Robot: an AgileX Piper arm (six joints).
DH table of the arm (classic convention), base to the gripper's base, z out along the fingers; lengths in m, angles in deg. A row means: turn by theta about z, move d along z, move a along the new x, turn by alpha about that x. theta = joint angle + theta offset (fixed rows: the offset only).
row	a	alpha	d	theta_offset
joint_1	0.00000	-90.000	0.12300	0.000
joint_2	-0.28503	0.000	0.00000	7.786
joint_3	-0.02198	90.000	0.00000	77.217
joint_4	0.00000	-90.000	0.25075	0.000
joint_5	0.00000	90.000	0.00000	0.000
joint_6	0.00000	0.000	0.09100	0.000
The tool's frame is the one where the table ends.
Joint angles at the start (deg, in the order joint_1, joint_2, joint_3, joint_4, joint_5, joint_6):
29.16 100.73 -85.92 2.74 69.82 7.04
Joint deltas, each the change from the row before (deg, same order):
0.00 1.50 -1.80 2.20 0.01 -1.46
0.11 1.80 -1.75 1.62 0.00 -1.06
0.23 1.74 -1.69 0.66 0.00 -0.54
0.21 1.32 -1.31 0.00 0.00 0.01
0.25 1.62 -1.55 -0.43 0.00 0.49
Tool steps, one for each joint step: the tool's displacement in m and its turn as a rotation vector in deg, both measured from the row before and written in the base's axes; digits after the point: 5 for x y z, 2 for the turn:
0.00508 0.00658 -0.00085 1.85 0.59 1.06
0.00572 0.00676 -0.00319 1.25 0.64 0.88
0.00563 0.00603 -0.00346 0.49 0.26 0.65
0.00446 0.00416 -0.00274 0.00 0.01 0.20
0.00560 0.00445 -0.00390 -0.35 -0.06 -0.16

